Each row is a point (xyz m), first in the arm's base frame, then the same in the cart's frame.
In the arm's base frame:
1: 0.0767 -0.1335 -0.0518
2: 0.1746 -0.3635 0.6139
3: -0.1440 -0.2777 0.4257
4: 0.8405 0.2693 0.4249
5: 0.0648 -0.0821 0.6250
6: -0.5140 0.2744 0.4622
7: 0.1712 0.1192 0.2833
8: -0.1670 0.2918 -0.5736
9: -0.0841 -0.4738 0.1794
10: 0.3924 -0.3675 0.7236
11: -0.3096 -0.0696 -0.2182
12: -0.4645 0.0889 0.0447
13: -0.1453 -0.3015 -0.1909
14: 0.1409 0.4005 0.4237
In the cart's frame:
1: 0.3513 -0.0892 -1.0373
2: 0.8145 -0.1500 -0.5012
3: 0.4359 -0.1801 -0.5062
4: 1.0876 0.5672 -1.0403
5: 0.6437 0.0947 -0.4529
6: -0.0205 0.2674 -0.3203
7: 0.5109 0.2412 -0.8128
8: -0.2241 0.1531 -1.3876
9: 0.4291 -0.4030 -0.7364
10: 1.0479 -0.0813 -0.5174
11: -0.0666 -0.1513 -0.9879
12: -0.1195 0.0173 -0.6929
13: 0.1525 -0.3285 -1.0338
14: 0.4669 0.5305 -0.6938

